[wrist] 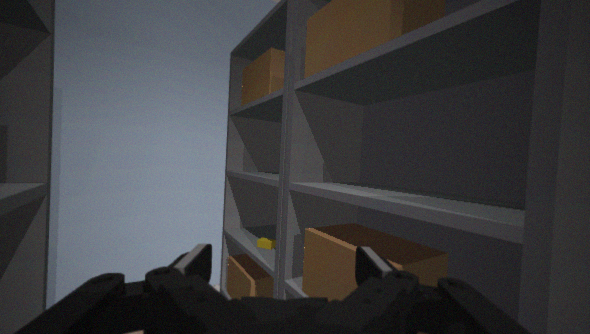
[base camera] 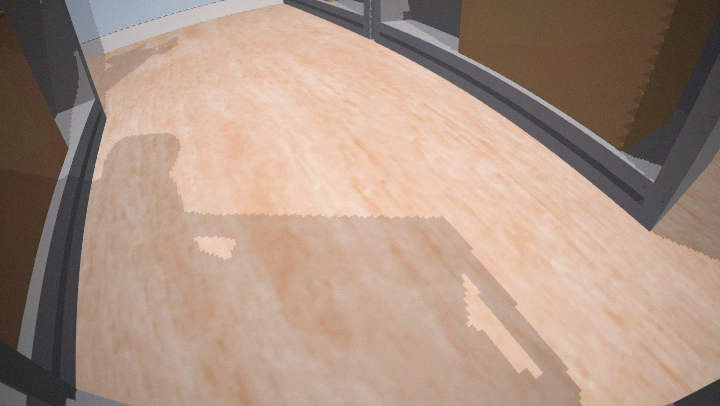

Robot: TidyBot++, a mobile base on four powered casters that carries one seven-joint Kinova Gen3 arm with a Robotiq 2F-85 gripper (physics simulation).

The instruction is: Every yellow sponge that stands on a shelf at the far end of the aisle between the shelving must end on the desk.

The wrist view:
gripper: 284, 261
grey shelving: 460, 135
grey shelving: 34, 34
